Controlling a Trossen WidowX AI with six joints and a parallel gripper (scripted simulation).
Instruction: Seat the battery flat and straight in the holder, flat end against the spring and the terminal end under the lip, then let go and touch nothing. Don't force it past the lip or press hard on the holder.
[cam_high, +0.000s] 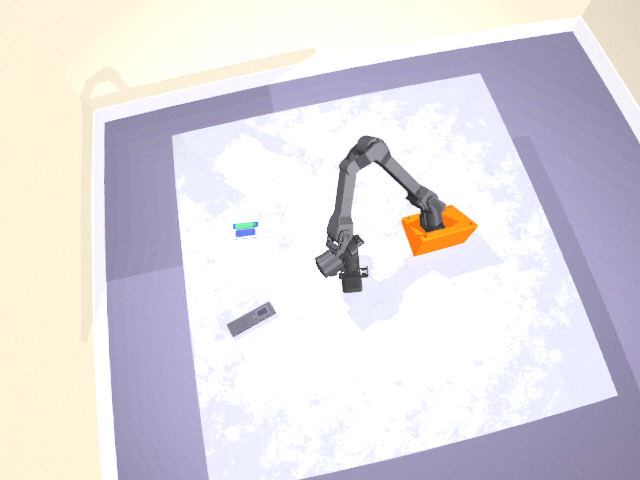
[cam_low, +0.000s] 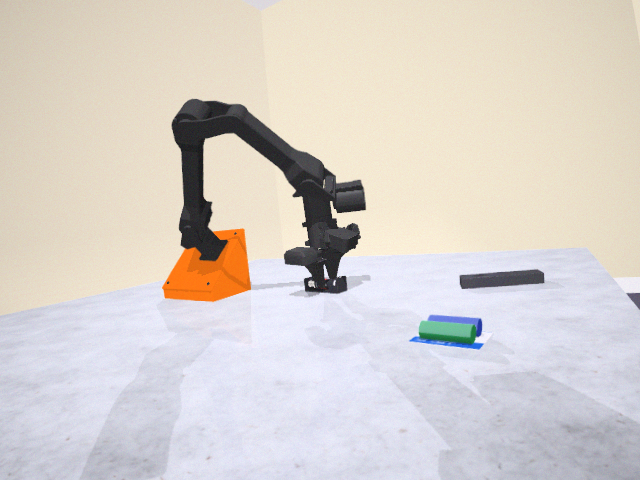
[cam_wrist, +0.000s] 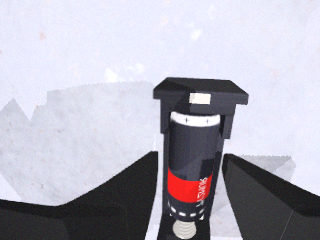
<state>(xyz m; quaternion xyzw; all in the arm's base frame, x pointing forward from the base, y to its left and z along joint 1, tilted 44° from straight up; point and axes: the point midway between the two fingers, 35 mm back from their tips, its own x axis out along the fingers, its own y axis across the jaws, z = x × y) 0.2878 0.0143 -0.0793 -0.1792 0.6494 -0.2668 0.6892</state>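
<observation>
My gripper tip is now right at the battery.
</observation>
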